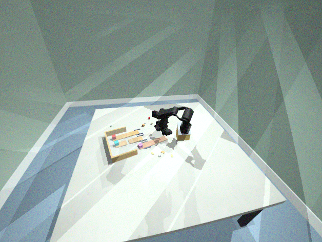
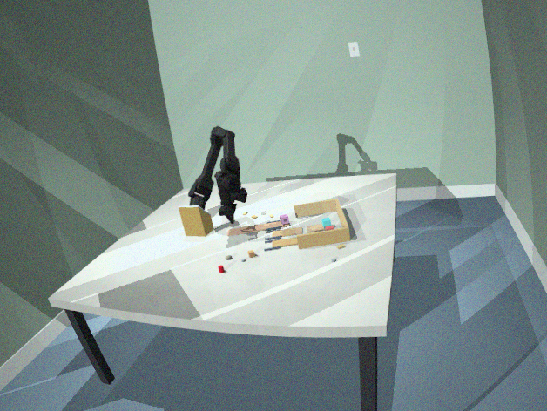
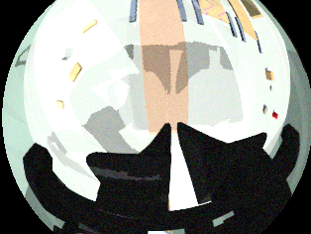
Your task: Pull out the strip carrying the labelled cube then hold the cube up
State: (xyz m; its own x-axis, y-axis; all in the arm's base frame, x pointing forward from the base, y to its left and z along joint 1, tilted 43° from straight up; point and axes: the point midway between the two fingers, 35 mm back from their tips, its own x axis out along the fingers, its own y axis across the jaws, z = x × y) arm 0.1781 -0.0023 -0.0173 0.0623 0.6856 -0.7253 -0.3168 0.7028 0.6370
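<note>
Right now my gripper tip is 9 cm short of the tan strip, 4 cm above it and 3 cm to the right of it. Round my gripper tip: red peg: 33 cm to the right, 9 cm ahead, 3 cm below; purple cube marked h: 20 cm ahead, 8 cm to the left, 2 cm below.
</note>
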